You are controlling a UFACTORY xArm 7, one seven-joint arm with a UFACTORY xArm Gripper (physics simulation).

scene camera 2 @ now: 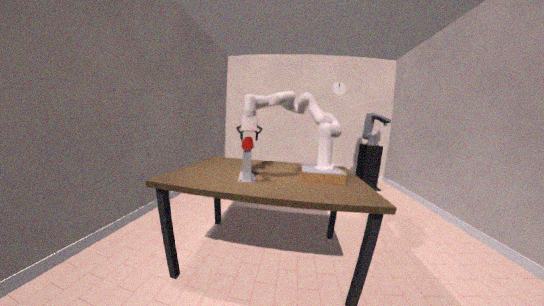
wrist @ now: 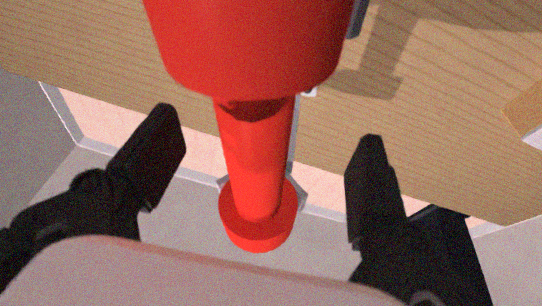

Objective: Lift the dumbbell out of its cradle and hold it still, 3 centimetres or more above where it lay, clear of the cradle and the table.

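Frame: origin at the arm's base, x ahead, y left, z up, level; metres.
Seen in the pictures: gripper, fingertip midpoint: [wrist: 265,140]; arm's base at its link origin: [scene camera 2: 323,168].
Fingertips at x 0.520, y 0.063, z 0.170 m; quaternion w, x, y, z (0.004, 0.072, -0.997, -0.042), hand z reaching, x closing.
Offsets run from my fingertips to a thing's top centre. Level surfaces: height alone.
The red dumbbell {dx +0.003, dy +0.024, dz +0.022 m} [scene camera 2: 247,144] [wrist: 254,160] rests on top of the tall grey cradle {dx +0.003, dy +0.024, dz -0.020 m} [scene camera 2: 247,164] [wrist: 300,194]. In the wrist view its large head is at the top, its handle runs down the middle and its smaller-looking far end is below. My gripper [scene camera 2: 249,138] [wrist: 265,140] is open and empty. In the scene view its fingertips are around the height of the dumbbell's top. In the wrist view one finger is on each side of the handle, with a gap on both sides. Their exact height relative to the handle is hard to tell.
The cradle stands on the wooden table {dz -0.236 m} [scene camera 2: 200,179] [wrist: 450,110]. The arm's base sits on a wooden block [scene camera 2: 325,177] at the right of the table. A grey robot arm on a black pedestal [scene camera 2: 369,162] stands behind, at the right.
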